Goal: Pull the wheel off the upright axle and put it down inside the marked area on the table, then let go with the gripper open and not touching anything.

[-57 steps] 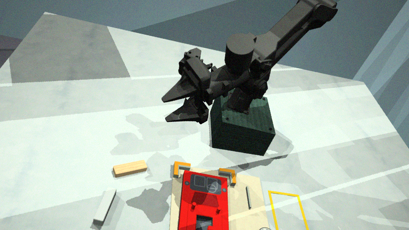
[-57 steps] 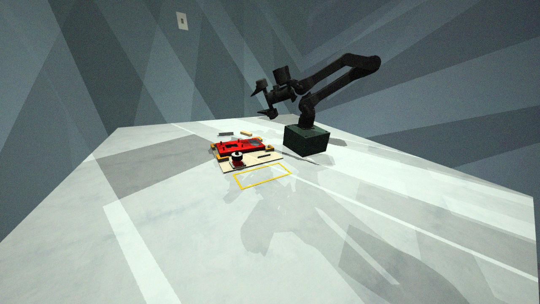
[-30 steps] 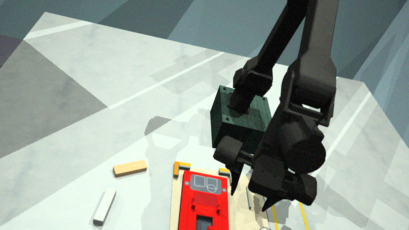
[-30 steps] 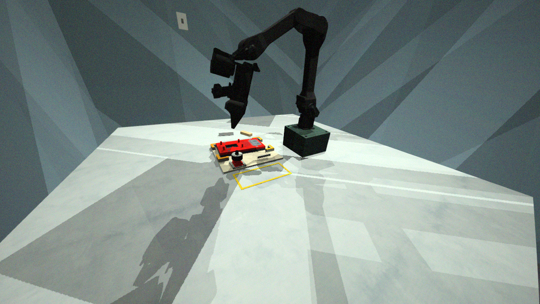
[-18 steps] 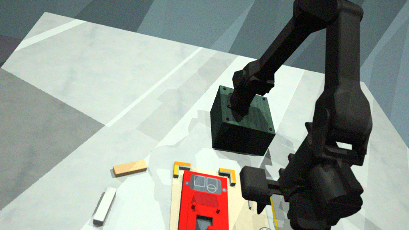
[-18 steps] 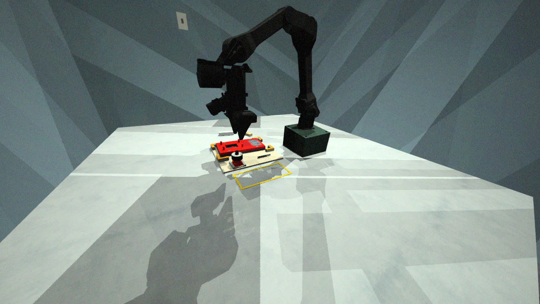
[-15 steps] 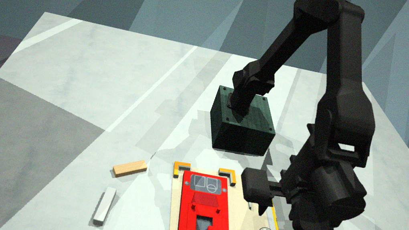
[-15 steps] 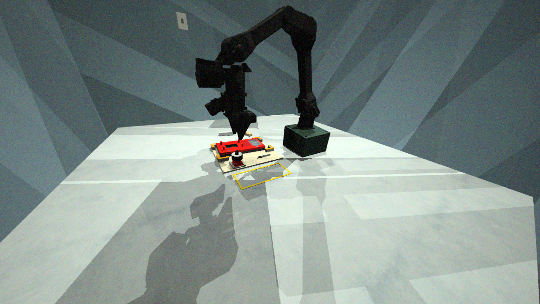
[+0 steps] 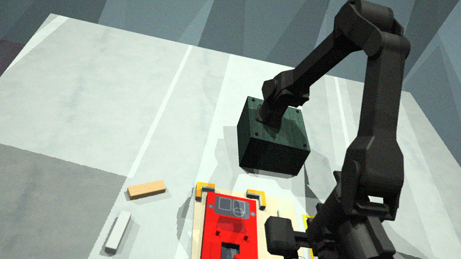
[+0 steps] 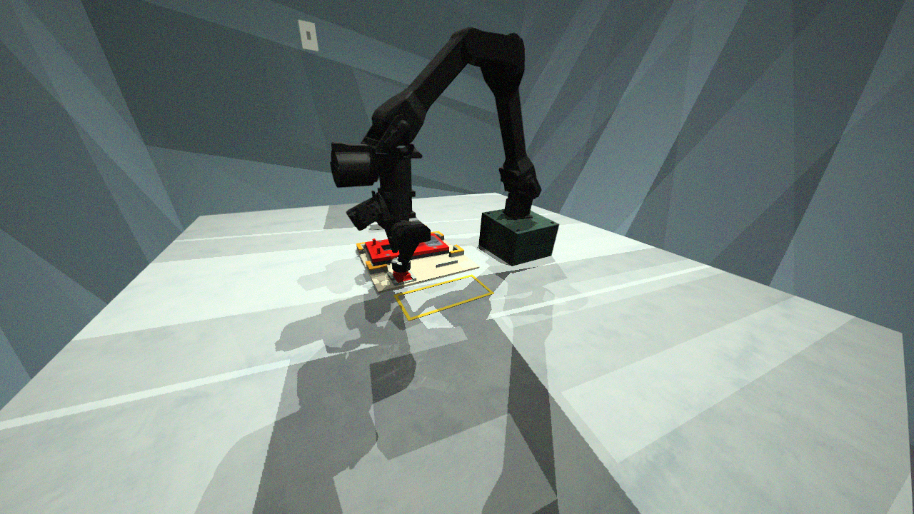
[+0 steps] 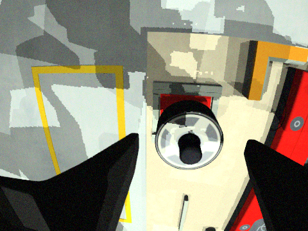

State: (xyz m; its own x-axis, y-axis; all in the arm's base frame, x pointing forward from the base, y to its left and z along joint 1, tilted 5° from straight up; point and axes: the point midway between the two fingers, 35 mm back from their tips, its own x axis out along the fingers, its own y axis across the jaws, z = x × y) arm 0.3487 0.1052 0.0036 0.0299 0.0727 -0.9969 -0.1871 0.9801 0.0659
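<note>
My gripper tip is now 10 mm above the wheel. Round my gripper tip: white bar: 10 mm ahead, 340 mm to the right, 40 mm below; then upright axle: 20 mm below; then wooden block: 100 mm behind, 320 mm to the right, 40 mm below.
</note>
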